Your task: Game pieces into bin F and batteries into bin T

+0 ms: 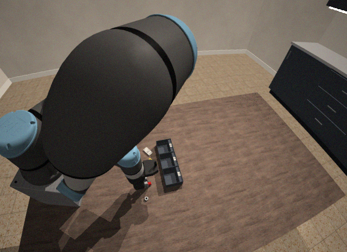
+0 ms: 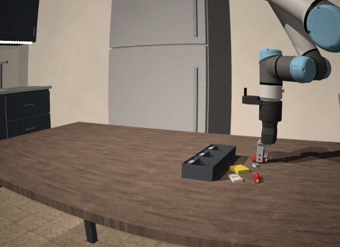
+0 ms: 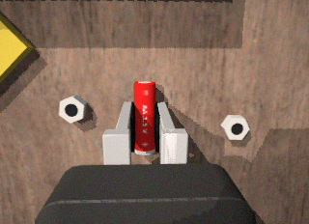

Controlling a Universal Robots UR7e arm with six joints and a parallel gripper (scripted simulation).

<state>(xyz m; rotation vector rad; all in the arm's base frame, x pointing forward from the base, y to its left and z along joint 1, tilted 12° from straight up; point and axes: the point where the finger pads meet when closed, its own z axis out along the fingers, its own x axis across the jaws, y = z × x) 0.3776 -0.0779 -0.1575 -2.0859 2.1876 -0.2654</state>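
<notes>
My gripper is now 5 cm short of the yellow block, 10 cm to the right of it and 2 cm above it. Also, from my hand: white domino 5 cm ahead, 18 cm to the left, 2 cm below; dark three-compartment bin 14 cm ahead, 8 cm to the left; battery 1 cm below.
</notes>
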